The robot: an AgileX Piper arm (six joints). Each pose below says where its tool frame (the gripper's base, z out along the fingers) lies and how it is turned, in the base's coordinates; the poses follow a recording.
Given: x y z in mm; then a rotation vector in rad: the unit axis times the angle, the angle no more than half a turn.
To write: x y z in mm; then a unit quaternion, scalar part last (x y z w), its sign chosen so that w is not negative. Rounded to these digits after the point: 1 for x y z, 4 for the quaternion.
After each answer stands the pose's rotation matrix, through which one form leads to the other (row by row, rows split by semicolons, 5 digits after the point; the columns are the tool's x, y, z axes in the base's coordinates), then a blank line. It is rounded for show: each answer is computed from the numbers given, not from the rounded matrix.
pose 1, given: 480.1, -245.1, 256.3, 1.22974, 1.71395, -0.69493
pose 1, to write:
480.1, -245.1, 256.3, 0.4961, 0.6914, -0.2803, 0.4442
-0.11319 0.93499 0.33613; 0.43689 0.35068 -0.82834; -0.89237 0.05309 -0.44818

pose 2, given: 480.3, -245.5, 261.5, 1.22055, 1.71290, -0.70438
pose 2, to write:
480.3, -245.5, 261.5, 0.4926, 0.6914, -0.2843, 0.4455
-0.11763 0.93452 0.33591; 0.42787 0.35295 -0.83208; -0.89615 0.04584 -0.44137

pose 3, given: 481.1, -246.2, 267.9, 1.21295, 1.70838, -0.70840
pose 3, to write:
481.1, -246.2, 267.9, 0.4902, 0.6904, -0.2863, 0.4484
-0.11732 0.93364 0.33845; 0.42017 0.35547 -0.83492; -0.89983 0.04426 -0.43399

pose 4, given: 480.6, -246.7, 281.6, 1.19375, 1.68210, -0.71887
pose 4, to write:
480.6, -246.7, 281.6, 0.4851, 0.6835, -0.2921, 0.4606
-0.10512 0.93224 0.34622; 0.39408 0.35870 -0.84619; -0.91304 0.04748 -0.40509

